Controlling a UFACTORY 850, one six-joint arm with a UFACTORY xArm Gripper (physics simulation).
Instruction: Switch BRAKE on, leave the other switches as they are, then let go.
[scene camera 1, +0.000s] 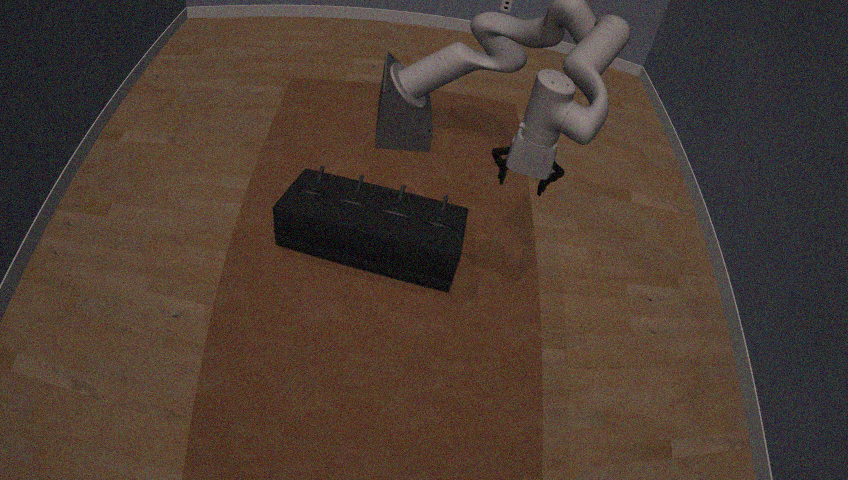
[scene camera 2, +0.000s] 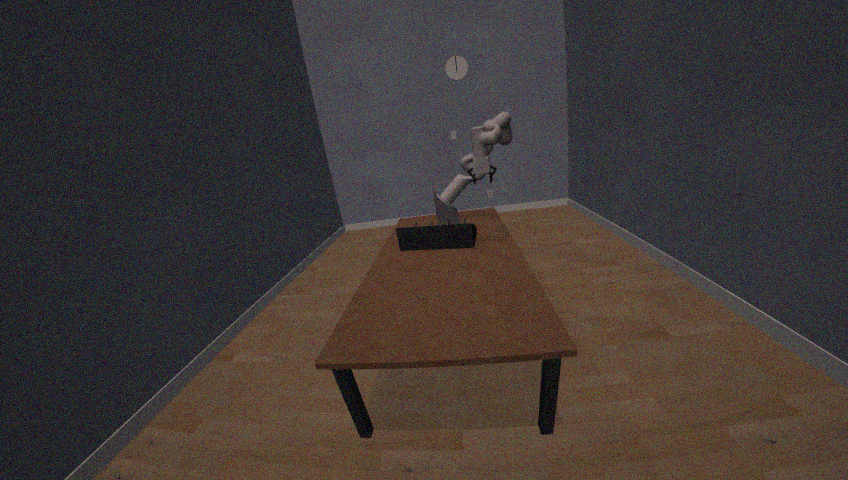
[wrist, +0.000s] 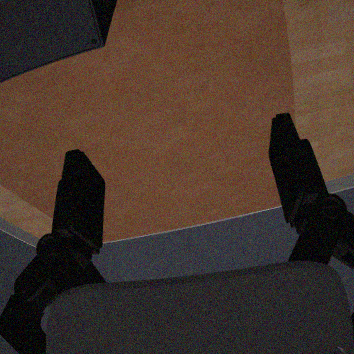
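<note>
A black switch box (scene camera 1: 365, 246) (scene camera 2: 437, 237) stands on the table, with several thin levers in a row on its top. The BRAKE lever (scene camera 1: 402, 191) is second from the right in scene camera 1; the levers beside it (scene camera 1: 360, 182) (scene camera 1: 445, 202) look tilted the same way, towards the arm's base. Labels are not legible. In the wrist view a corner of the box (wrist: 45, 32) shows at the upper left; no lever shows there. My gripper (scene camera 1: 520, 187) (scene camera 2: 482, 180) (wrist: 178, 148) is open and empty, high above the table and right of the box, touching nothing.
The arm's grey base mount (scene camera 1: 403, 127) (scene camera 2: 446, 212) stands behind the box. The brown table (scene camera 1: 368, 368) (scene camera 2: 446, 309) (wrist: 190, 90) has its right edge below and near my gripper. Walls stand around the wooden floor (scene camera 1: 624, 356) (scene camera 2: 654, 333).
</note>
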